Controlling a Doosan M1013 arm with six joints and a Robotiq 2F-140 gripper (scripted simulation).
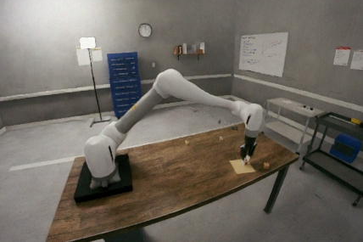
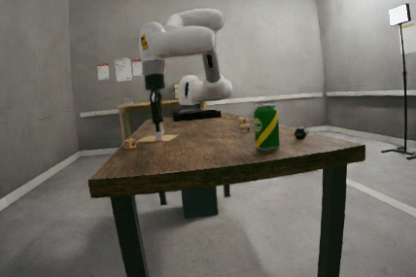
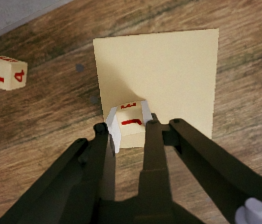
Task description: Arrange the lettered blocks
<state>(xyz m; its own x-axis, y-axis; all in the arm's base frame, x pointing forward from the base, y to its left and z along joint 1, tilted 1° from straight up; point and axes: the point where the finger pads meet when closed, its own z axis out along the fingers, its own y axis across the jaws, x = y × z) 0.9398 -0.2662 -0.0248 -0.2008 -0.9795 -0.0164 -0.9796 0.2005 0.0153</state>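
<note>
My gripper is now 40 mm past the tan mat, 10 mm to the left of it and 30 mm above it. The rest, counted from my hand: green can (380 mm ahead, 280 mm to the left, 30 mm above); dark object (290 mm ahead, 450 mm to the left, 20 mm below).
</note>
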